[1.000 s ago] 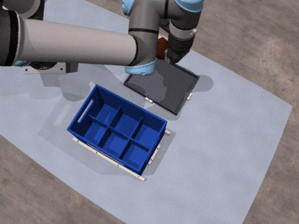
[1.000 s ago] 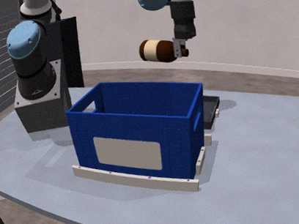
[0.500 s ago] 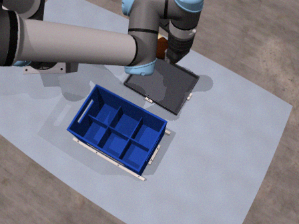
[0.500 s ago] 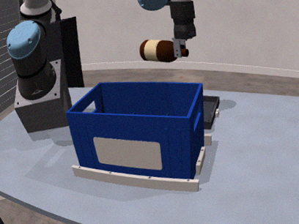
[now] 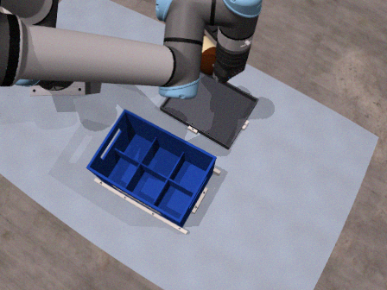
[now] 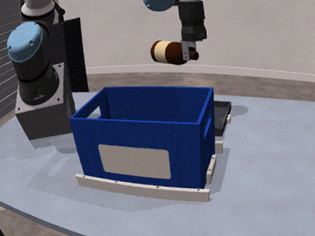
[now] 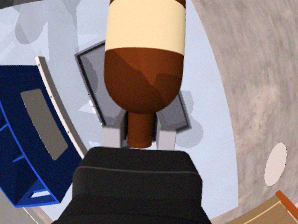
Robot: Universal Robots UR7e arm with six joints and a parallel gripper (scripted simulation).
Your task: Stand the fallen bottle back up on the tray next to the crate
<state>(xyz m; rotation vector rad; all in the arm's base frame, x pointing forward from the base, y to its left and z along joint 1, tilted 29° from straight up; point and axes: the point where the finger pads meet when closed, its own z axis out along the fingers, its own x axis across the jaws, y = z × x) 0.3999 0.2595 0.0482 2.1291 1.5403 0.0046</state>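
Now: hand 50 mm past the bottle, 20 mm to the right of it and 10 mm above it. Also, from my hand: dark tray (20 mm behind, 10 mm to the right, 190 mm below); blue crate (20 mm behind, 300 mm to the right, 120 mm below).
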